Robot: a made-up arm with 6 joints. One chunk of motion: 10 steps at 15 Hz.
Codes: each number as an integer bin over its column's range. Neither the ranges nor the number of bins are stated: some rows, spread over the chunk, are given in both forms.
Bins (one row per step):
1: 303 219 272 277 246 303
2: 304 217 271 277 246 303
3: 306 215 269 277 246 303
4: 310 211 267 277 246 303
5: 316 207 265 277 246 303
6: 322 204 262 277 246 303
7: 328 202 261 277 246 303
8: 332 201 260 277 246 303
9: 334 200 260 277 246 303
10: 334 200 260 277 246 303
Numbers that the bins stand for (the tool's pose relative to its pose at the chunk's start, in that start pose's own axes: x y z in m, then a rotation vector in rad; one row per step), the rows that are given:
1: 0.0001 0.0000 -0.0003 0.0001 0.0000 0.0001
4: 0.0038 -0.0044 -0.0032 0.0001 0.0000 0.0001
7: 0.0133 -0.0093 -0.0068 0.0001 0.0000 0.0001
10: 0.0165 -0.0104 -0.0074 0.0001 0.0000 0.0001
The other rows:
2: 0.0006 -0.0011 -0.0009 0.0001 0.0000 0.0001
3: 0.0017 -0.0022 -0.0021 0.0001 0.0000 0.0001
5: 0.0070 -0.0066 -0.0044 0.0001 0.0000 0.0001
6: 0.0101 -0.0082 -0.0062 0.0001 0.0000 0.0001
8: 0.0154 -0.0099 -0.0074 0.0001 0.0000 0.0001
9: 0.0165 -0.0104 -0.0074 0.0001 0.0000 0.0001

